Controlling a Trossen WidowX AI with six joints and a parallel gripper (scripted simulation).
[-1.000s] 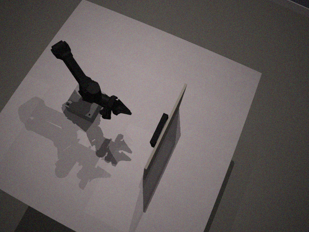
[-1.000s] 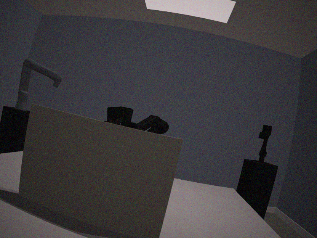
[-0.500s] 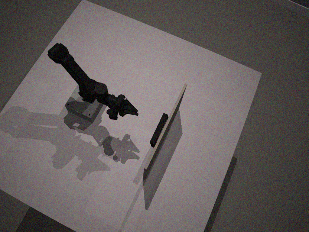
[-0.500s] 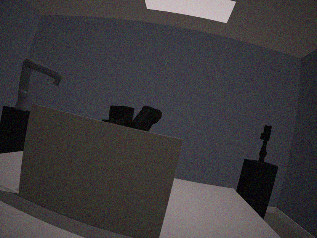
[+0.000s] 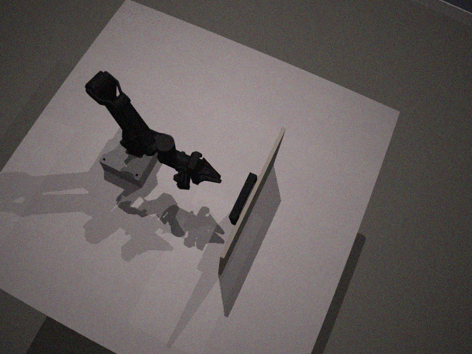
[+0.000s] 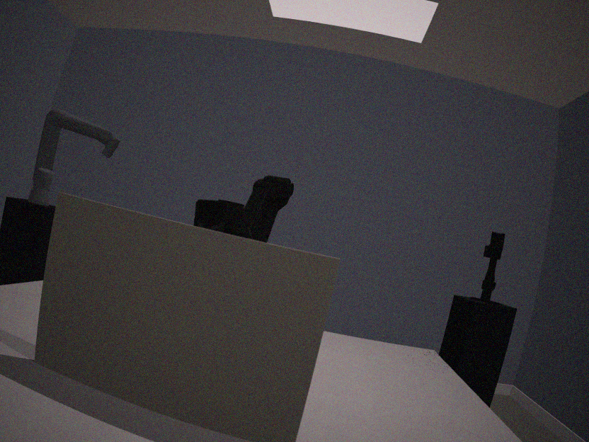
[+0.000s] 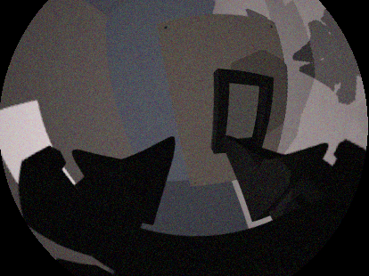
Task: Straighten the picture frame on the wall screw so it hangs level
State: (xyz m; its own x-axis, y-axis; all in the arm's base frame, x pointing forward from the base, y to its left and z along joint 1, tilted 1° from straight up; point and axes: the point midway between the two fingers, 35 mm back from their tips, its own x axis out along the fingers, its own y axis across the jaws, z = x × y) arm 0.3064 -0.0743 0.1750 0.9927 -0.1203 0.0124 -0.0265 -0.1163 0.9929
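My gripper tip is now 90 mm short of the picture frame, 10 mm to the left of it and 100 mm above it. From my gripper tip the other things lie so: beige wall panel 100 mm ahead, 10 mm to the right, 110 mm below.
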